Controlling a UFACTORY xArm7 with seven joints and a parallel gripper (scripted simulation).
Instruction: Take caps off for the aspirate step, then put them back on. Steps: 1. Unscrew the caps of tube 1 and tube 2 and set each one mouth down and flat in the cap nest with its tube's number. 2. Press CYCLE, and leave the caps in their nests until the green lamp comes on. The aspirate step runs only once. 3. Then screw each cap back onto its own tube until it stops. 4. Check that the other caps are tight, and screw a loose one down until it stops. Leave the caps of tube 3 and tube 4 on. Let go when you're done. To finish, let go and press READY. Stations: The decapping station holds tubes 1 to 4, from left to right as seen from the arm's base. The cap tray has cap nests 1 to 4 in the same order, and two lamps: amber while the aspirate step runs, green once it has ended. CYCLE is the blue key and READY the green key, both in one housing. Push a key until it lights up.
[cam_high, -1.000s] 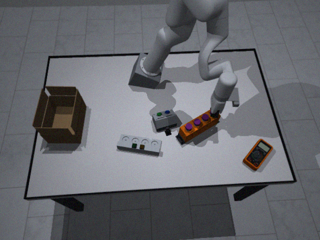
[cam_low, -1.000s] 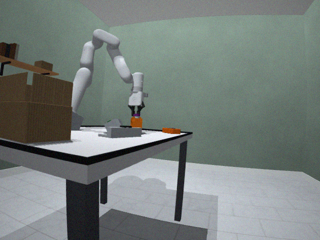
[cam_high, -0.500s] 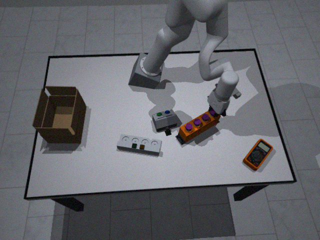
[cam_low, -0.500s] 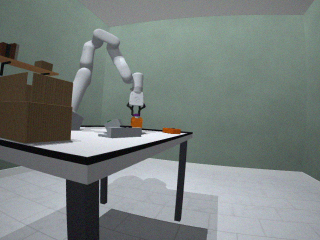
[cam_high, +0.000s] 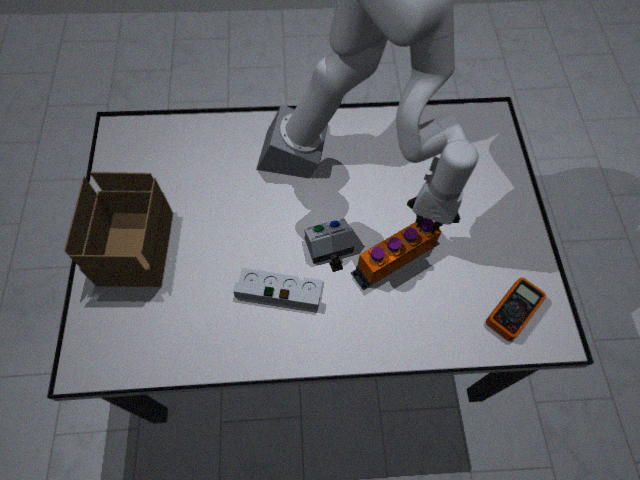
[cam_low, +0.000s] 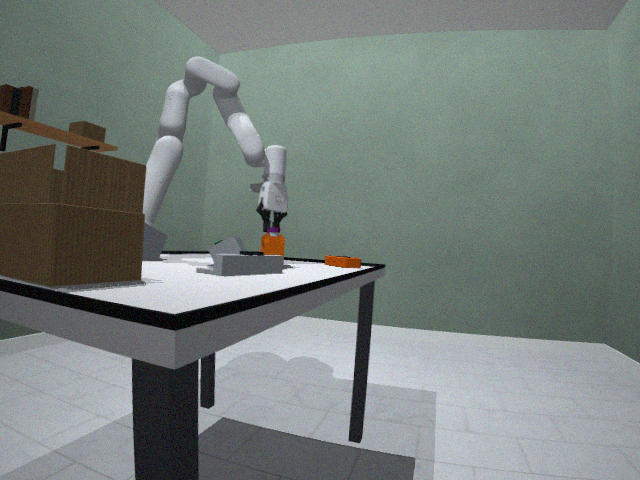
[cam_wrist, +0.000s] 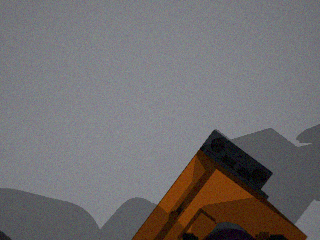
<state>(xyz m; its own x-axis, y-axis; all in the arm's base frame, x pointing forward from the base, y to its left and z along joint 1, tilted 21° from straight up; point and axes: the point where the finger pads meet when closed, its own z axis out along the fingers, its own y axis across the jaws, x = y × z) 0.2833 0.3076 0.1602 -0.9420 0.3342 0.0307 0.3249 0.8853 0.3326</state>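
The tube 1 is 10 mm below my hand. Round my hand: blue key (240 mm to the right, 60 mm below, 20 mm behind); purple cap (40 mm to the right, 30 mm ahead, 20 mm below); grey key housing (260 mm to the right, 80 mm below, 10 mm ahead).
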